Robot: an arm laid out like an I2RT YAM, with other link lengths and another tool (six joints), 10 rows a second.
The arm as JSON. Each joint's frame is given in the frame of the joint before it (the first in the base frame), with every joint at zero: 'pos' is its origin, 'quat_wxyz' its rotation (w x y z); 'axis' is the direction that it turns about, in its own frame. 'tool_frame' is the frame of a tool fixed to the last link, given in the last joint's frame.
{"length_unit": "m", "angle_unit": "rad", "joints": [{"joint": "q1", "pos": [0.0, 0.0, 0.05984], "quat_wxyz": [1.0, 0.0, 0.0, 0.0], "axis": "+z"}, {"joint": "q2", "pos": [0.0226, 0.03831, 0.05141], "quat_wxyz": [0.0, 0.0, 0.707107, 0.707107], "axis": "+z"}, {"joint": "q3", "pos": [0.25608, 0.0, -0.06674], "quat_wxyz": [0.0, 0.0, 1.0, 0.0], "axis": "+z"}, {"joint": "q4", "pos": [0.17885, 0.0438, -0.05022], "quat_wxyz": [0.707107, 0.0, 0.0, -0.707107], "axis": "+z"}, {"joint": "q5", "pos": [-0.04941, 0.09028, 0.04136], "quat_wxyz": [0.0, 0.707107, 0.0, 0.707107], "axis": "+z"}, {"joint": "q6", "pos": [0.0, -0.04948, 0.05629], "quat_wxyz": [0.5, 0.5, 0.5, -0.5], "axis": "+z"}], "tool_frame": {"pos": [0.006, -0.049, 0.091], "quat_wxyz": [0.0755, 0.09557, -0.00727, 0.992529]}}
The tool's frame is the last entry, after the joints.
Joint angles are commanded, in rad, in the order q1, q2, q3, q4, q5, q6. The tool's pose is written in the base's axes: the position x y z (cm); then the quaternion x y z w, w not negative. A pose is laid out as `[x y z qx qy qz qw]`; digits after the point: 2 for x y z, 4 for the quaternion.
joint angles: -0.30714, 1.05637, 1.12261, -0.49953, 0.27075, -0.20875
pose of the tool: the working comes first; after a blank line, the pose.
Where each joint sits with the arm in this pose, in the base's axes (m; each line is computed from the numbers above, not from the rounded line before):
q1: 0.0000 0.0000 0.0598
q2: 0.0331 0.0297 0.1112
q3: -0.1072 0.0042 0.3342
q4: 0.0754 -0.0010 0.3897
q5: 0.1607 -0.0715 0.3967
q6: 0.1755 -0.0901 0.3256
the tool: 0.2680 -0.0952 0.2793

[26.80 -9.52 27.93 0.0231 0.7879 -0.2858 0.5449]
